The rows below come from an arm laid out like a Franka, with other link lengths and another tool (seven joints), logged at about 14 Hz.
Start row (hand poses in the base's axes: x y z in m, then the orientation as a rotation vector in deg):
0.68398, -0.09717, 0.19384, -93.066, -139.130, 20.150
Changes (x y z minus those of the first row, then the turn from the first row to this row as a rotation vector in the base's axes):
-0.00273, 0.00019, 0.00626, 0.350, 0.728, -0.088
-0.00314, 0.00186, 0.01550, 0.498, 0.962, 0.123
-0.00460, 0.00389, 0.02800, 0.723, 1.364, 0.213
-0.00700, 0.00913, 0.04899, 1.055, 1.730, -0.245
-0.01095, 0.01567, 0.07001, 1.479, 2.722, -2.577
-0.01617, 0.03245, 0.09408, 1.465, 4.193, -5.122
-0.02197, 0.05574, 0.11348, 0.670, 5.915, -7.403
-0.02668, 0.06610, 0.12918, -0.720, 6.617, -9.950
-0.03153, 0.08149, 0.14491, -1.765, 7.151, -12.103
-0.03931, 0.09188, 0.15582, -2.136, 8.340, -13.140
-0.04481, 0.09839, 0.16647, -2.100, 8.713, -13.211
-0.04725, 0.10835, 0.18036, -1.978, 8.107, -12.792
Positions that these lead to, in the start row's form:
0.68125, -0.09698, 0.20010, -92.615, -138.447, 20.221
0.68084, -0.09531, 0.20934, -92.179, -138.433, 20.236
0.67938, -0.09328, 0.22184, -91.758, -138.171, 20.256
0.67698, -0.08804, 0.24283, -91.944, -137.427, 20.029
0.67303, -0.08150, 0.26385, -93.850, -134.531, 19.838
0.66781, -0.06472, 0.28792, -95.824, -131.164, 20.488
0.66201, -0.04143, 0.30732, -97.601, -127.980, 22.298
0.65730, -0.03107, 0.32302, -100.443, -125.318, 24.071
0.65245, -0.01568, 0.33875, -102.780, -123.030, 25.354
0.64467, -0.00529, 0.34966, -103.246, -121.243, 26.427
0.63917, 0.00122, 0.36031, -103.068, -120.909, 26.617
0.63673, 0.01118, 0.37420, -102.973, -121.723, 26.138

